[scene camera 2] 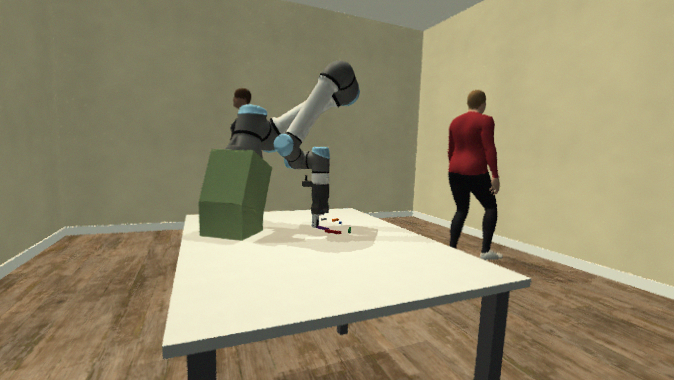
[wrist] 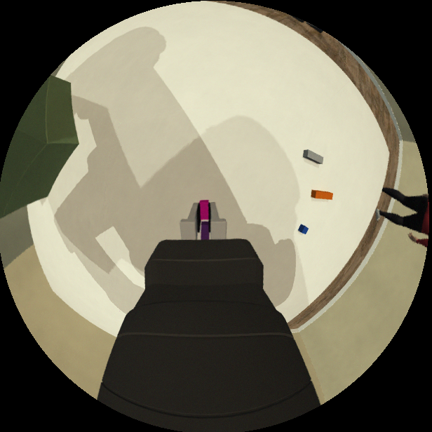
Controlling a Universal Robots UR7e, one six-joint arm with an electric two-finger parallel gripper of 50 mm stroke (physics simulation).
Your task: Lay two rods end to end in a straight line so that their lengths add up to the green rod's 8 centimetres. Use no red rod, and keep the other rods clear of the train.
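Where they show: gripper, fingertip midpoint: (scene camera 2: 315, 227); arm's base, origin of the base link: (scene camera 2: 243, 158).
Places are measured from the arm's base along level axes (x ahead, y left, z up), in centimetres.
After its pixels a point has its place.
My gripper (scene camera 2: 315, 225) @(x 30.2, y -4.1, z -29.0 cm) (wrist: 204, 211) is down at the table, shut on the magenta rod (wrist: 204, 207). The purple rod (scene camera 2: 323, 228) @(x 32.3, y -8.7, z -28.5 cm) (wrist: 205, 231) lies nearly in line with the magenta rod, end towards end. Their ends look very close in the wrist view; whether they touch is hard to tell. The gripper body hides the purple rod's far part there. A red rod (scene camera 2: 333, 231) @(x 34.5, y -15.3, z -28.3 cm) lies near the purple rod's other end in the scene view. The green rod (scene camera 2: 349, 230) @(x 41.3, y -16.0, z -28.1 cm) lies to the right of the red rod. Neither red nor green shows in the wrist view.
A grey rod (scene camera 2: 324, 219) @(x 38.4, y 9.4, z -28.7 cm) (wrist: 313, 156), an orange rod (scene camera 2: 335, 220) @(x 43.0, y 6.2, z -28.7 cm) (wrist: 322, 194) and a small blue rod (scene camera 2: 340, 222) @(x 43.6, y 0.9, z -28.5 cm) (wrist: 303, 229) lie apart from the pair on the white table (scene camera 2: 300, 295) @(x 8.6, y -67.6, z -29.1 cm) (wrist: 250, 75). A green block (scene camera 2: 227, 195) @(x -6.4, y -14.1, z -13.1 cm) (wrist: 45, 140) stands under the arm's base.
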